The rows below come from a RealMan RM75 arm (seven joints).
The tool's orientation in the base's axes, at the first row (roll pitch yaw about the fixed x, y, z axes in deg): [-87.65 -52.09 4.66]
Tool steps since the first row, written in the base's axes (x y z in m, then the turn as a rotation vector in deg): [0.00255 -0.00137 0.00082 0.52 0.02 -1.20]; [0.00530 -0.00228 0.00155 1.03 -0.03 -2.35]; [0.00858 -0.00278 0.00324 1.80 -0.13 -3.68]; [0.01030 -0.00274 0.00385 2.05 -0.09 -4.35]
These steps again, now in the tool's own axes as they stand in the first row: [0.00214 0.00135 -0.00163 -0.63 1.15 -0.07]; [0.00435 0.00296 -0.00283 -1.22 2.25 -0.21]; [0.00767 0.00443 -0.00365 -1.81 3.65 -0.43]; [0.00921 0.00541 -0.00379 -2.18 4.26 -0.43]
